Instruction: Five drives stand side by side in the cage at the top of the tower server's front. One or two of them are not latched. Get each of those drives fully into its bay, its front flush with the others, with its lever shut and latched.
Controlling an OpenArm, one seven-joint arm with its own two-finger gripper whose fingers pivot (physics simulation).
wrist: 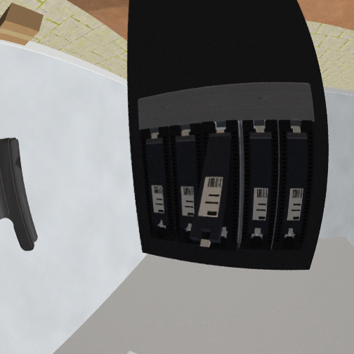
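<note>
The tower server (210, 55) stands with its cage facing the view. Five dark drives stand side by side. The middle drive (216, 160) has its labelled lever front out of line: it looks larger, slants down to the left, and its lower end, with a pale tip, stands out and overlaps the second drive's edge. The first (156, 165), second (186, 165), fourth (260, 165) and fifth (296, 165) drives look straight and level with each other, levers seemingly shut. My gripper (190, 247) is open and empty before the cage; its left finger shows at the left edge, its right finger is outside the view.
A grey strip (225, 104) crosses the server's front above the drives. A grey surface (215, 310) lies below the server. A pale blue-white surface (75, 150) is at the left. A brown box (21, 22) stands at the far upper left on paving.
</note>
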